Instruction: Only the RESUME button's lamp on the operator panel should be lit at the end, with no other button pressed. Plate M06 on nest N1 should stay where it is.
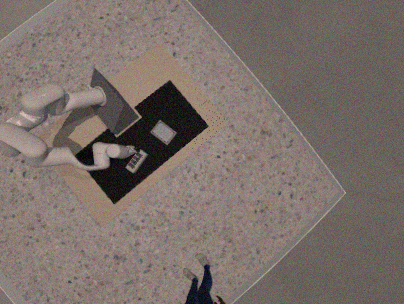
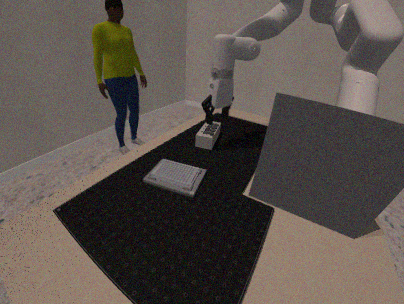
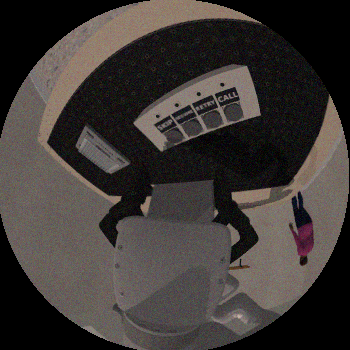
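Pixels of known places: gripper, fingertip midpoint: [image 1: 132, 153] [image 2: 216, 120] [image 3: 180, 171]; arm's base at its link origin: [image 1: 100, 96] [image 2: 347, 142].
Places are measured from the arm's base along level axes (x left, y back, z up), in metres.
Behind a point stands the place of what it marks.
Note:
The operator panel [image 1: 136, 161] @(x -0.153, y -0.444, z -0.142 m) [image 2: 203, 140] @(x -0.070, y -0.426, z -0.158 m) [image 3: 200, 84] @(x -0.169, y -0.473, z -0.141 m) is a pale box with buttons labelled SKIP, RESUME, RETRY and CALL. The RESUME button [image 3: 193, 128] @(x -0.142, y -0.418, z -0.138 m) is second from the SKIP end. The small lamp above it [image 3: 176, 105] @(x -0.133, y -0.456, z -0.140 m) looks dark, as do the other lamps. Plate M06 [image 1: 163, 132] @(x 0.131, y -0.421, z -0.168 m) [image 2: 175, 172] @(x 0.134, y -0.417, z -0.171 m) [image 3: 97, 152] @(x 0.106, y -0.430, z -0.167 m), a light gridded plate, lies flat on nest N1 [image 2: 192, 192] @(x 0.171, y -0.336, z -0.182 m); their markings are not readable. My gripper [image 1: 134, 149] @(x -0.119, y -0.397, z -0.085 m) [image 2: 217, 116] @(x -0.119, y -0.397, z -0.085 m) [image 3: 180, 171] @(x -0.119, y -0.397, z -0.085 m) is open and empty, low at the panel; its black fingertips blend into the mat, and contact cannot be judged.
The panel and nest stand on a black mat [image 1: 172, 100] @(x 0.352, y -0.281, z -0.194 m) [image 2: 190, 240] @(x 0.289, y -0.273, z -0.194 m) [image 3: 285, 65] over a tan table top [image 1: 157, 55] @(x 0.525, y 0.081, z -0.207 m) [image 2: 320, 260] @(x 0.199, y 0.008, z -0.206 m). A tilted grey board [image 1: 112, 107] @(x 0.008, y -0.122, z 0.018 m) [image 2: 325, 165] @(x 0.089, y -0.053, z -0.034 m) [image 3: 182, 200] @(x -0.042, y -0.189, z -0.137 m) stands near the arm's base. A person in yellow [image 2: 115, 55] stands beyond the table.

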